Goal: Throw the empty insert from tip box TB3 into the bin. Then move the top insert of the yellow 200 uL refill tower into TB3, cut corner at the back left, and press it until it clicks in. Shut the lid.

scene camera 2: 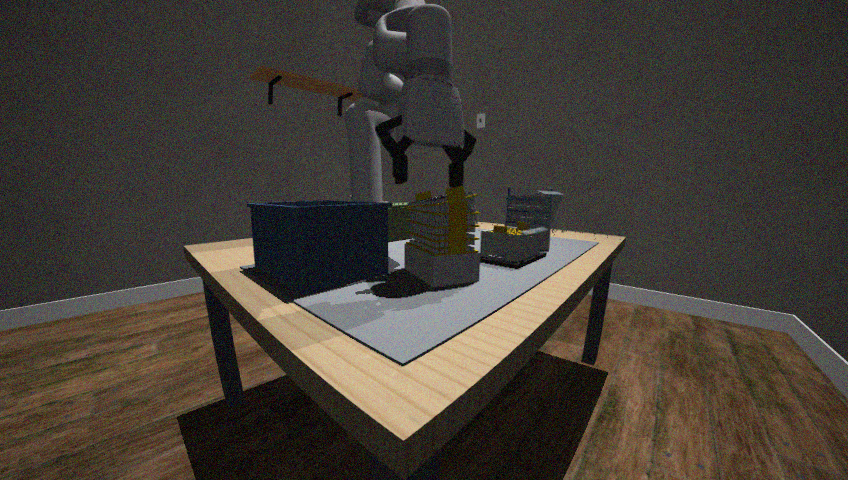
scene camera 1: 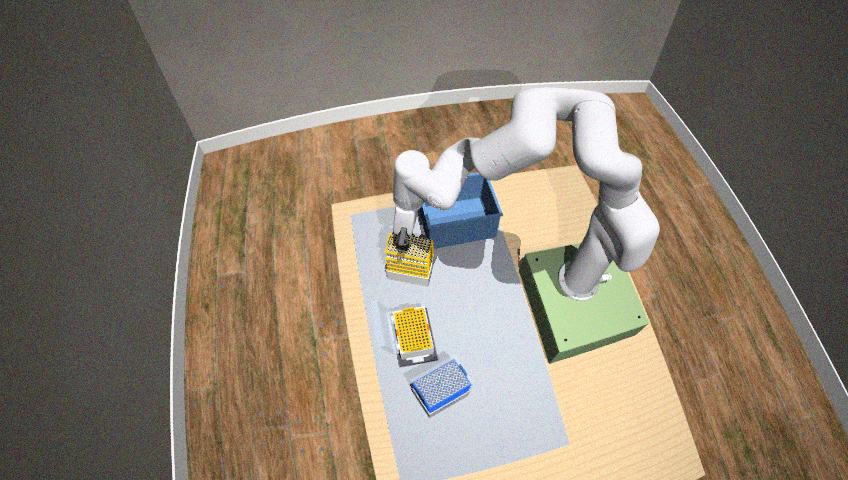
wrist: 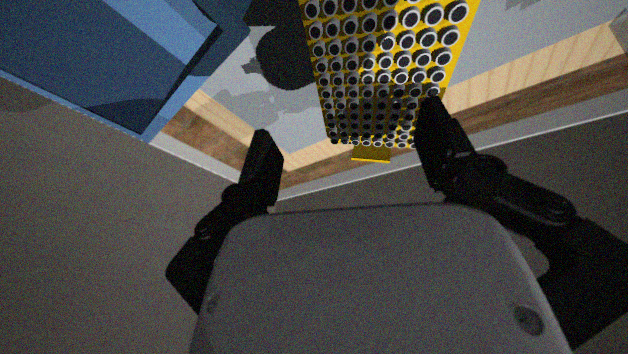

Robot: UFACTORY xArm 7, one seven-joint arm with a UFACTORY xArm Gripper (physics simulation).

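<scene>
The yellow 200 uL refill tower (scene camera 1: 409,264) (scene camera 2: 441,267) (wrist: 395,60) stands on the mat, stacked inserts full of tips on a pale base. My gripper (scene camera 1: 402,239) (scene camera 2: 428,180) (wrist: 340,132) is open and empty just above its top; in the wrist view one fingertip overlaps the tower's right edge and the other is off to its left. Tip box TB3 (scene camera 1: 414,355) (scene camera 2: 514,245) holds a yellow insert (scene camera 1: 412,328) with empty holes. Its clear lid (scene camera 1: 383,327) (scene camera 2: 529,208) stands open. The blue bin (scene camera 1: 467,230) (scene camera 2: 321,243) (wrist: 155,20) is beside the tower.
A blue tip rack (scene camera 1: 441,385) sits at an angle near TB3. The grey mat (scene camera 1: 482,344) (scene camera 2: 404,339) lies on the wooden table (scene camera 1: 630,404) (scene camera 2: 392,410). The arm's green base block (scene camera 1: 589,327) is at the mat's right side. A wall shelf (scene camera 2: 306,82) hangs behind.
</scene>
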